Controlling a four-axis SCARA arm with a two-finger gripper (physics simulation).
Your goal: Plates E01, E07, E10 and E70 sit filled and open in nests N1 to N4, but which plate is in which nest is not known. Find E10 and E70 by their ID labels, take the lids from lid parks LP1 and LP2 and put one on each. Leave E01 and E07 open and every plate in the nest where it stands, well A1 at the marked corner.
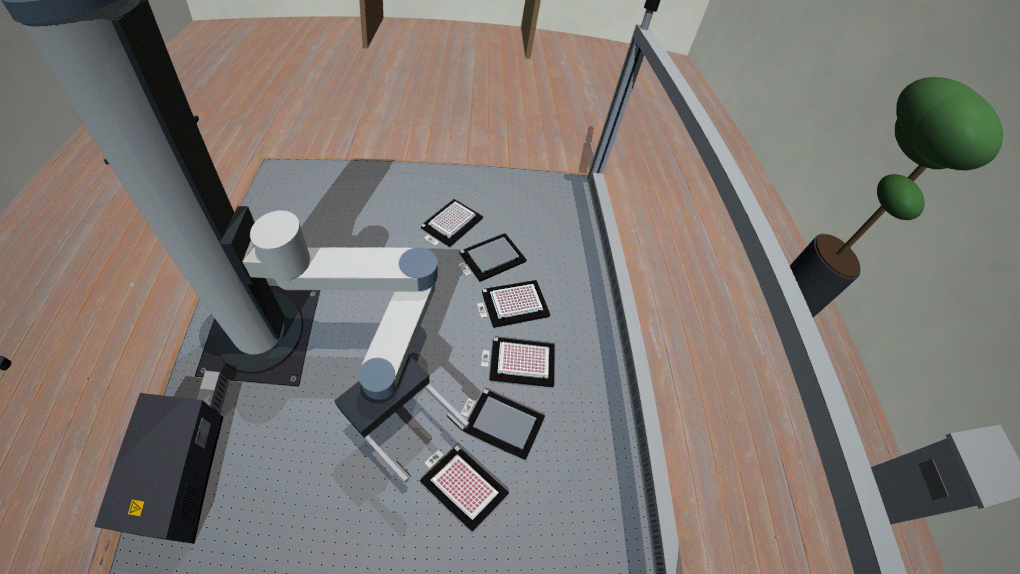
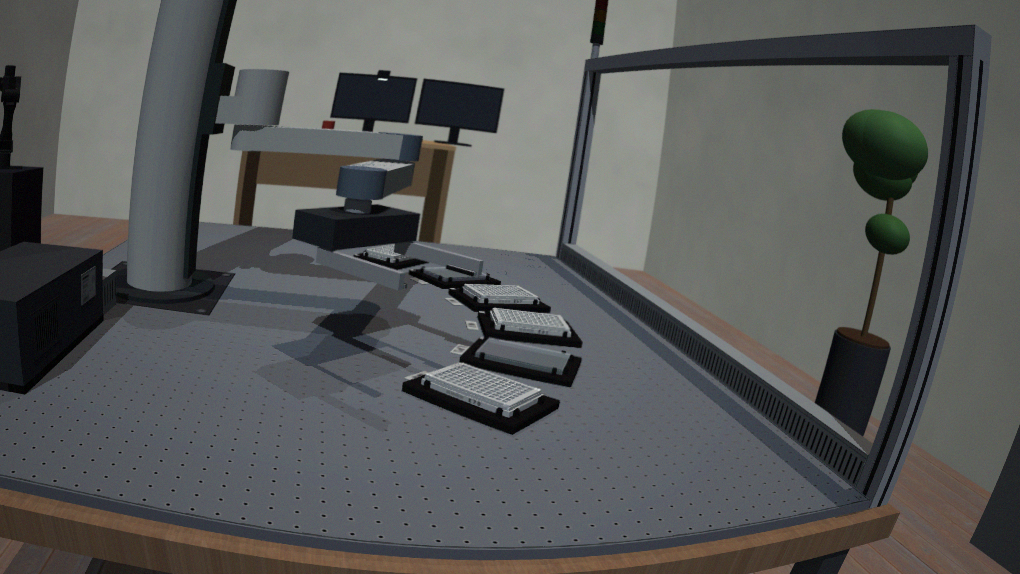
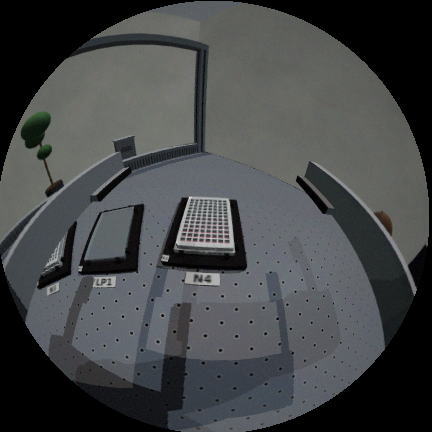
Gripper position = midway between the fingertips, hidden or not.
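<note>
My own gripper (image 2: 443,274) is visible to me, and I find it again in image 1 (image 1: 437,452) and in image 3 (image 3: 212,157). The nest N4 (image 2: 511,425) appears too, both in image 1 (image 1: 426,480) and in image 3 (image 3: 206,261). There is a clear lid (image 2: 498,350), and there is another clear lid (image 1: 496,253). I see a plate (image 2: 486,390), a plate (image 1: 452,219), a plate (image 1: 514,301) and a further plate (image 1: 514,359). The scene also has a lid park LP2 (image 1: 481,276), as well as a dark control box (image 1: 158,455).
</note>
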